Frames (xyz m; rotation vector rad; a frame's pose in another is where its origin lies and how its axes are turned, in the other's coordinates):
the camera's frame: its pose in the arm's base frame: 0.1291 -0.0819 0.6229 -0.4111 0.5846 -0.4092
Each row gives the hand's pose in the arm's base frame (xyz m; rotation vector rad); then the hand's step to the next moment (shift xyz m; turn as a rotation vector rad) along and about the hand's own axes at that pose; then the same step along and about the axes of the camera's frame.
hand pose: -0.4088 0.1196 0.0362 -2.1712 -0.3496 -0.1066
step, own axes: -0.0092 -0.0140 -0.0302 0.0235 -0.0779 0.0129
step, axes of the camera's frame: -0.0115 -0.0314 0.0089 -0.0540 0.0208 0.0586
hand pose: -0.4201 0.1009 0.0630 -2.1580 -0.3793 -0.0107
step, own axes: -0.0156 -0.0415 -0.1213 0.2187 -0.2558 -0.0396
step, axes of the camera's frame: -0.0144 -0.1179 0.0508 -0.0836 0.0484 0.3248
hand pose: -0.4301 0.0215 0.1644 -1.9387 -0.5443 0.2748
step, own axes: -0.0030 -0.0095 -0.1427 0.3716 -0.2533 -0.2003
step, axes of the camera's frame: 0.0662 -0.1134 0.0568 0.0638 0.0180 0.4878
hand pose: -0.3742 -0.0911 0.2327 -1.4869 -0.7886 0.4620
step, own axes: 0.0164 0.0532 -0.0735 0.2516 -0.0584 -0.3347
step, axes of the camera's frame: 0.0918 0.0084 0.0027 0.2707 -0.0133 0.3245
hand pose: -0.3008 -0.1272 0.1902 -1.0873 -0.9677 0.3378
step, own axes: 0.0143 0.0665 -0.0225 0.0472 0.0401 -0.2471
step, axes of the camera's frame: 0.0408 0.0581 -0.0093 0.2407 -0.0025 0.0833
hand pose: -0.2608 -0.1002 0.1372 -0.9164 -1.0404 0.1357
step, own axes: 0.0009 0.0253 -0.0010 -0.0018 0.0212 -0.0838
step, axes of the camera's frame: 0.0070 0.0241 -0.0038 0.0859 0.0023 0.0096
